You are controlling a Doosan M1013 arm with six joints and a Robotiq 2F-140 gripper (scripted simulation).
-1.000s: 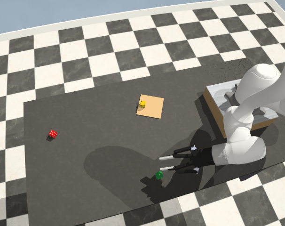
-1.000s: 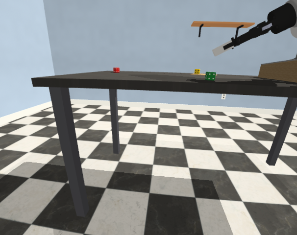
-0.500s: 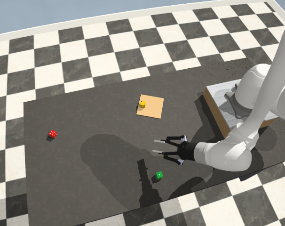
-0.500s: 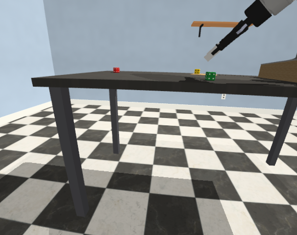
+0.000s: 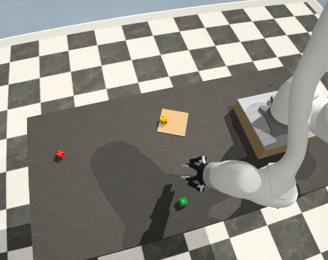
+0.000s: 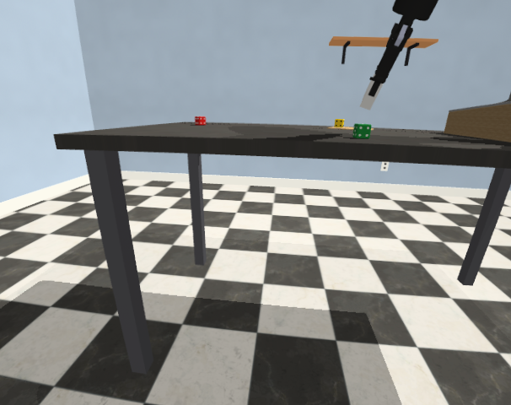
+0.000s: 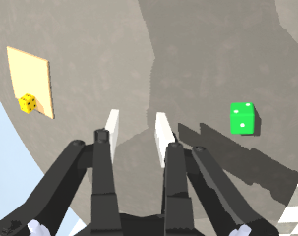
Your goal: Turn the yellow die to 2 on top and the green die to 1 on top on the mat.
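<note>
Right now my hand is 100 mm to the right of the green die, 90 mm above it and 30 mm short of it. Also, from my hand: tan mat: 310 mm to the right, 100 mm below, 10 mm behind; then yellow die: 320 mm to the right, 90 mm below, 40 mm ahead; then red die: 550 mm ahead, 210 mm to the right, 90 mm below.
</note>
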